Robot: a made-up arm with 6 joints.
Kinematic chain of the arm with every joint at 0, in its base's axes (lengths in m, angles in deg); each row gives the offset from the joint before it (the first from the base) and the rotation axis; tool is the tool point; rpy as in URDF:
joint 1: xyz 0 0 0.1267 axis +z
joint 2: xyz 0 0 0 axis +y
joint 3: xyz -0.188 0 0.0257 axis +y
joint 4: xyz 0.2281 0 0.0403 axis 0.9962 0 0.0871
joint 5: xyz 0 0 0 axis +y
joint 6: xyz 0.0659 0 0.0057 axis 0.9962 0 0.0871
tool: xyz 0 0 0 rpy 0 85 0
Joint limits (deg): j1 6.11..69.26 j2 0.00..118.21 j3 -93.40..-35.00 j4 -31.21..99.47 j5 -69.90..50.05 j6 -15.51..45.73
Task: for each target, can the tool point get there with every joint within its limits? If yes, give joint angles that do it. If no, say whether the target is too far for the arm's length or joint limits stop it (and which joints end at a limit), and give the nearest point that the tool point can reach.
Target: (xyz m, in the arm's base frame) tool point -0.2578 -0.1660 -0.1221
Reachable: no: joint limits stop it (at a limit: joint 1, joint 2, joint 3, joint 5) | nearest point 0.0322 0.1387 0.0073 | short by 0.440 m
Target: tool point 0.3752 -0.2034 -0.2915
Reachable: no: too far | nearest point 0.2253 -0.0111 0.0149 | short by 0.392 m
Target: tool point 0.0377 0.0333 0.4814
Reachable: yes | joints 53.04 34.78 -71.29 22.79 -23.19 17.61
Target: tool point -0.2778 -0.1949 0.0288
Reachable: no: joint limits stop it (at a limit: joint 2, joint 3, joint 5) | nearest point -0.2509 -0.1760 0.3912 | short by 0.364 m
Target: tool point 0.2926 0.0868 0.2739
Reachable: yes | joints 15.13 87.11 -63.09 -12.22 -32.12 39.10
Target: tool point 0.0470 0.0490 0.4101
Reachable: yes | joints 12.84 23.72 -55.36 85.64 34.42 39.18
